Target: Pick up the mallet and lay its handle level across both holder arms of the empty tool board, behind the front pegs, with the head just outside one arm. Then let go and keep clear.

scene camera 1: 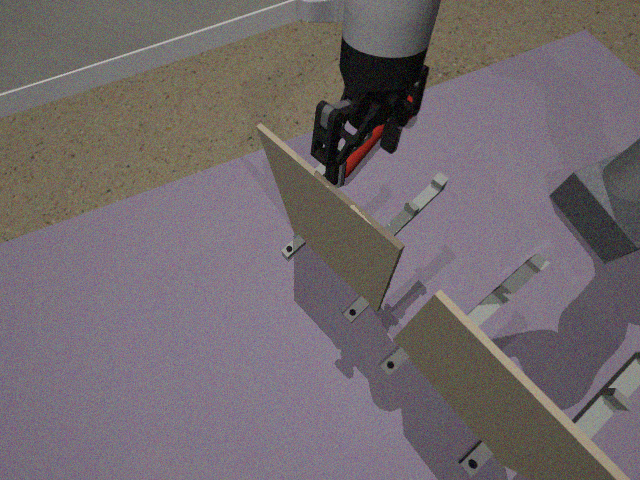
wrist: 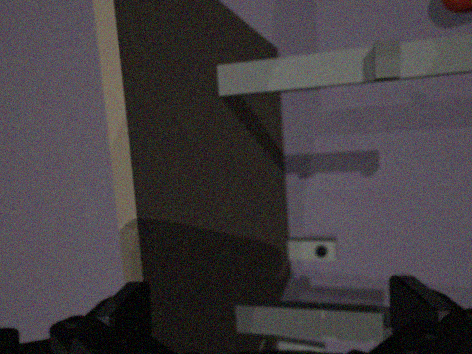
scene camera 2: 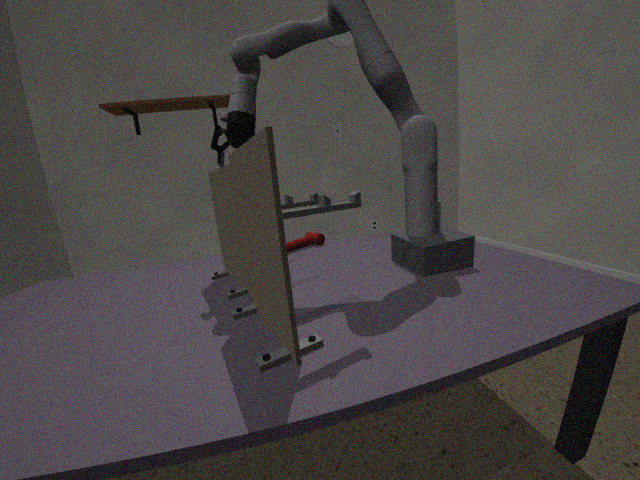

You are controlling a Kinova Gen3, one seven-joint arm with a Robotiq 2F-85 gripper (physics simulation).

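Seen in the pictures: gripper, fingertip midpoint: (scene camera 1: 362, 165) (wrist: 268, 305); arm's base, link origin: (scene camera 1: 630, 179) (scene camera 2: 421, 232).
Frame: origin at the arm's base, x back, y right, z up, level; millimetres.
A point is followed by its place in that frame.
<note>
The red mallet (scene camera 1: 361, 152) {x -376, y 334, z -54 mm} (scene camera 2: 305, 241) {x -274, y 378, z -59 mm} lies low on the table behind the boards; in scene camera 1 it shows between and beyond the fingers, and a red edge of the mallet (wrist: 459, 4) {x -432, y 308, z -58 mm} shows at the wrist view's top right. The far tool board (scene camera 1: 330, 222) {x -553, y 117, z 143 mm} (wrist: 205, 150) {x -559, y 163, z 159 mm} stands upright; its holder arms carry no tool where they show: one arm (scene camera 1: 423, 196) {x -408, y 97, z 127 mm} (wrist: 320, 74) {x -513, y 216, z 127 mm} and the other arm (wrist: 310, 321) {x -482, y 73, z 127 mm}, which appears between the fingertips in the wrist view. My gripper (scene camera 1: 363, 161) {x -500, y 126, z 231 mm} (wrist: 268, 305) {x -500, y 126, z 231 mm} is open and empty, high beside the board's top edge; in scene camera 2 the board partly hides it.
A second upright board (scene camera 1: 496, 372) {x -499, y -134, z 219 mm} (scene camera 2: 253, 242) {x -495, y -153, z 81 mm} stands nearer, with pegged holder arms (scene camera 1: 509, 284) {x -390, y -68, z 138 mm} jutting from it. The arm's dark base block (scene camera 1: 594, 219) {x -77, y -29, z -38 mm} (scene camera 2: 431, 253) {x -59, y -108, z -28 mm} sits on the purple table (scene camera 1: 129, 335) {x -979, y 191, z -90 mm} (scene camera 2: 129, 372) {x -728, y -203, z -90 mm}. A wooden shelf (scene camera 2: 165, 104) is on the wall behind.
</note>
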